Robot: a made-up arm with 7 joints. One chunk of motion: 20 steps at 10 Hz.
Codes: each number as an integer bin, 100 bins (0 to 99) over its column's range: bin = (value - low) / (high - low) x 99, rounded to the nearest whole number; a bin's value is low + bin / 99 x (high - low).
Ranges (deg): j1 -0.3..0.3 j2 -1.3..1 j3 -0.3..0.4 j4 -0.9..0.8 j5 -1..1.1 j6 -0.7..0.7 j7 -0.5..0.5
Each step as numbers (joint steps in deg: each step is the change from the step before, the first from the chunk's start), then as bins.
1 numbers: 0.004 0.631 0.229 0.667 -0.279 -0.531 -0.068
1 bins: 50 83 75 91 34 12 43
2 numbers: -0.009 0.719 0.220 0.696 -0.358 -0.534 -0.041
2 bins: 48 87 74 93 30 12 45
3 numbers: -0.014 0.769 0.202 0.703 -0.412 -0.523 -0.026
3 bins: 47 89 71 93 28 13 47
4 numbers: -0.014 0.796 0.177 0.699 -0.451 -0.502 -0.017
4 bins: 47 90 67 93 26 14 48
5 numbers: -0.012 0.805 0.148 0.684 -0.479 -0.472 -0.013
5 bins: 48 91 63 92 25 16 48
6 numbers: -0.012 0.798 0.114 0.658 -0.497 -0.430 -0.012
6 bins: 48 90 59 91 24 19 48
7 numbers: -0.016 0.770 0.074 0.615 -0.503 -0.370 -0.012
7 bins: 47 89 53 88 23 23 48
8 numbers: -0.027 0.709 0.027 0.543 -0.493 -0.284 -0.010
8 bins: 45 86 46 84 24 29 49
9 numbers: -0.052 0.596 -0.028 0.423 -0.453 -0.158 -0.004
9 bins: 41 82 38 77 26 38 49
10 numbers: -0.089 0.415 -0.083 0.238 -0.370 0.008 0.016
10 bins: 35 74 31 66 30 50 51
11 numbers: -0.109 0.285 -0.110 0.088 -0.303 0.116 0.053
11 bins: 32 68 27 58 33 58 55
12 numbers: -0.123 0.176 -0.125 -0.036 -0.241 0.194 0.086
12 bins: 29 64 25 50 36 63 58
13 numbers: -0.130 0.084 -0.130 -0.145 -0.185 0.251 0.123
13 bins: 28 60 24 44 38 67 62
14 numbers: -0.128 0.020 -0.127 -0.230 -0.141 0.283 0.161
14 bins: 28 57 24 39 40 70 65
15 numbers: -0.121 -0.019 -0.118 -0.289 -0.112 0.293 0.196
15 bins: 30 55 26 36 42 70 69
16 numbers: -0.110 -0.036 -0.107 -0.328 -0.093 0.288 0.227
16 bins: 31 54 27 33 43 70 72
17 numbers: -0.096 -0.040 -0.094 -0.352 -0.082 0.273 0.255
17 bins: 34 54 29 32 43 69 75
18 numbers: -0.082 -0.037 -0.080 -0.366 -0.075 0.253 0.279
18 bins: 36 54 31 31 44 67 77
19 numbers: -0.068 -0.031 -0.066 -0.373 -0.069 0.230 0.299
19 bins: 38 55 33 31 44 66 79
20 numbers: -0.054 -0.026 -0.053 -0.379 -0.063 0.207 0.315
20 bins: 41 55 35 30 44 64 81
